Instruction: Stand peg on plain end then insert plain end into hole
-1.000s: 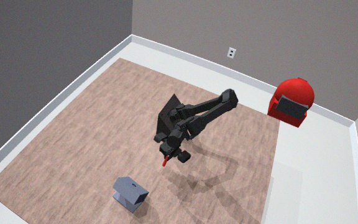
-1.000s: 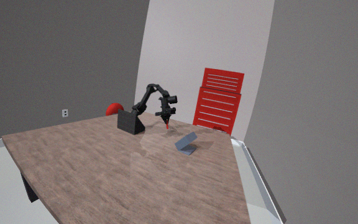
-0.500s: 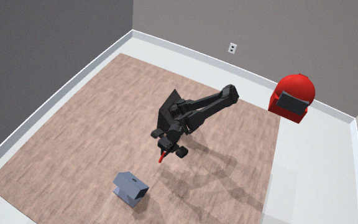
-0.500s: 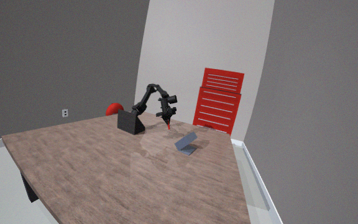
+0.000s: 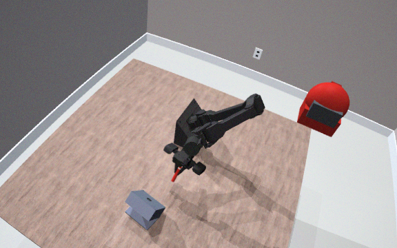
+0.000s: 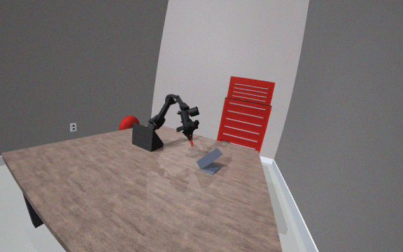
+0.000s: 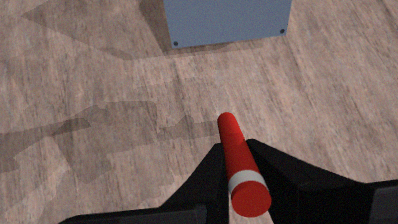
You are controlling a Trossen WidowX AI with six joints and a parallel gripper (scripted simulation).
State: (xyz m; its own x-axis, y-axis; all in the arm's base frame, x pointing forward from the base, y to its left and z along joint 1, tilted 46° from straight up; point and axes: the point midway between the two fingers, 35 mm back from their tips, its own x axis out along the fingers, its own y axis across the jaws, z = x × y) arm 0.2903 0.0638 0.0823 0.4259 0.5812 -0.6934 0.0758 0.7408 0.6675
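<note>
Now: the sloped panel 170 mm ahead of my gripper tip, 60 mm below it and 40 mm to the right of it. Round my gripper tip: red peg (20 mm above, 10 mm behind).
</note>
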